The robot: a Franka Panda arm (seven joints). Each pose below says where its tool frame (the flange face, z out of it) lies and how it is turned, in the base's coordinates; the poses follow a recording.
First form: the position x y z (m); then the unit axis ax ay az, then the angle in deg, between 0 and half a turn.
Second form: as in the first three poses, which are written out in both.
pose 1, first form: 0.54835 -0.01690 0.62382 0.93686 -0.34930 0.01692 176.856
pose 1, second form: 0.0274 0.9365 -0.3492 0.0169 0.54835 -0.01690 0.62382
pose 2, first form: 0.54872 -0.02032 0.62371 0.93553 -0.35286 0.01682 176.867
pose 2, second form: 0.0273 0.9352 -0.3527 0.0168 0.54872 -0.02032 0.62371
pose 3, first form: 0.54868 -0.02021 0.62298 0.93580 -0.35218 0.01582 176.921
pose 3, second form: 0.0269 0.9355 -0.3521 0.0158 0.54868 -0.02021 0.62298
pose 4, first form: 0.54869 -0.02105 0.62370 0.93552 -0.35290 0.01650 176.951
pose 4, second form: 0.0266 0.9352 -0.3528 0.0165 0.54869 -0.02105 0.62370
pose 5, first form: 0.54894 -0.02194 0.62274 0.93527 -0.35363 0.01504 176.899
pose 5, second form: 0.0271 0.9349 -0.3535 0.0150 0.54894 -0.02194 0.62274
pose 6, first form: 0.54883 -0.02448 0.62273 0.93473 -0.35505 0.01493 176.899
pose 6, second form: 0.0271 0.9344 -0.3549 0.0149 0.54883 -0.02448 0.62273
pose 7, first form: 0.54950 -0.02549 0.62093 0.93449 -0.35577 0.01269 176.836
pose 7, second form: 0.0276 0.9341 -0.3556 0.0127 0.54950 -0.02549 0.62093
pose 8, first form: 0.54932 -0.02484 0.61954 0.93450 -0.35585 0.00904 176.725
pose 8, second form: 0.0286 0.9341 -0.3557 0.0090 0.54932 -0.02484 0.61954
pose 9, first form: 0.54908 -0.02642 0.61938 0.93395 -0.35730 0.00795 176.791
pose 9, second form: 0.0280 0.9336 -0.3572 0.0079 0.54908 -0.02642 0.61938
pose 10, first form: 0.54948 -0.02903 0.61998 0.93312 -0.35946 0.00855 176.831
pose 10, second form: 0.0277 0.9328 -0.3593 0.0085 0.54948 -0.02903 0.61998
